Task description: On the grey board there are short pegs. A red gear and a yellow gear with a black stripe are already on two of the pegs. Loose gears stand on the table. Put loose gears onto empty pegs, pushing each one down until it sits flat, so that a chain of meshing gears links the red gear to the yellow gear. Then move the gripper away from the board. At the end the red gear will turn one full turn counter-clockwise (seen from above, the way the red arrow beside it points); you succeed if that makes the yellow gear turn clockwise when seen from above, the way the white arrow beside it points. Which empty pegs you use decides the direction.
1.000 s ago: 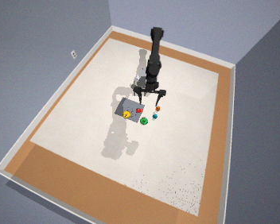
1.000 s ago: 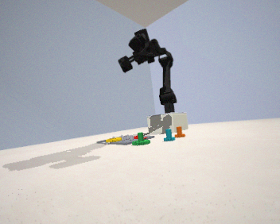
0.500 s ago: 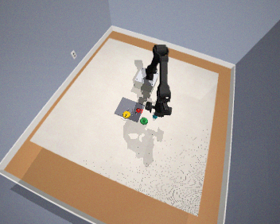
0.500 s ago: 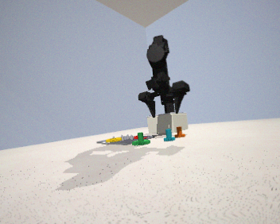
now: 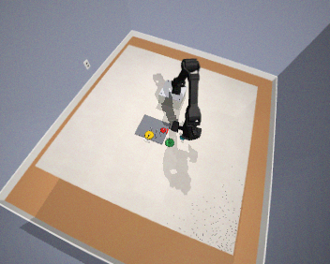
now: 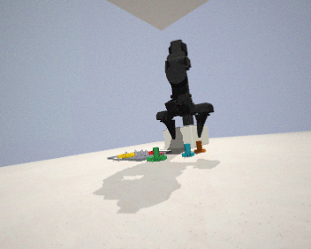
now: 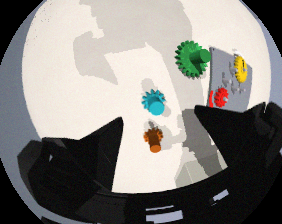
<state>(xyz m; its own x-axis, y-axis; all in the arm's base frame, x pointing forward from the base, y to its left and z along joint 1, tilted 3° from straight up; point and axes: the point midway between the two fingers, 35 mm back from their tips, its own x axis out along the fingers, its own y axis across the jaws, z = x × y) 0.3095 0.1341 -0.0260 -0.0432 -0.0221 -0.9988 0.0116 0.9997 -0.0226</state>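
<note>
The teal gear is 4 cm below my gripper tip. The rest, counted from my gripper tip: green gear: 8 cm to the right, 7 cm ahead, 4 cm below; then yellow gear: 23 cm to the right, 6 cm ahead, 4 cm below; then orange gear: 8 cm behind, 4 cm below, 1 cm to the left.
</note>
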